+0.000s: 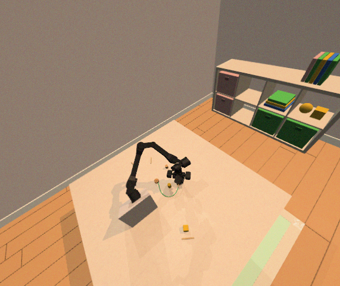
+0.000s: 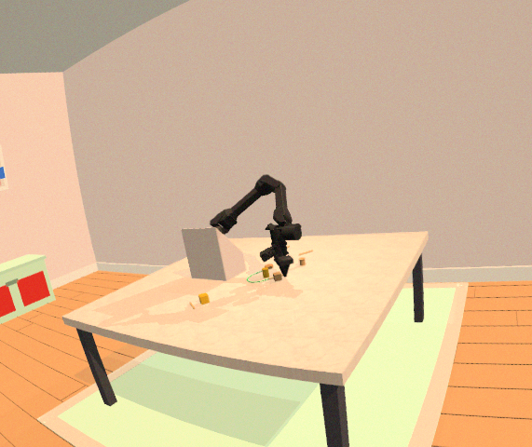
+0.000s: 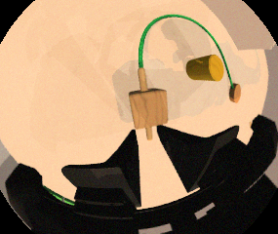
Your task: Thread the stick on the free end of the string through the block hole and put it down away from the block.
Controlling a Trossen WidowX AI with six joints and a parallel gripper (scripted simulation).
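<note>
The wooden block lies 2 cm behind my gripper tip and 2 cm to the right of it. The rest, counted from my gripper tip: thin wooden stick (3 cm behind, 3 cm to the right); wooden cylinder (1 cm behind, 17 cm to the left); yellow cylinder (10 cm behind, 1 cm to the left, 1 cm above).
</note>
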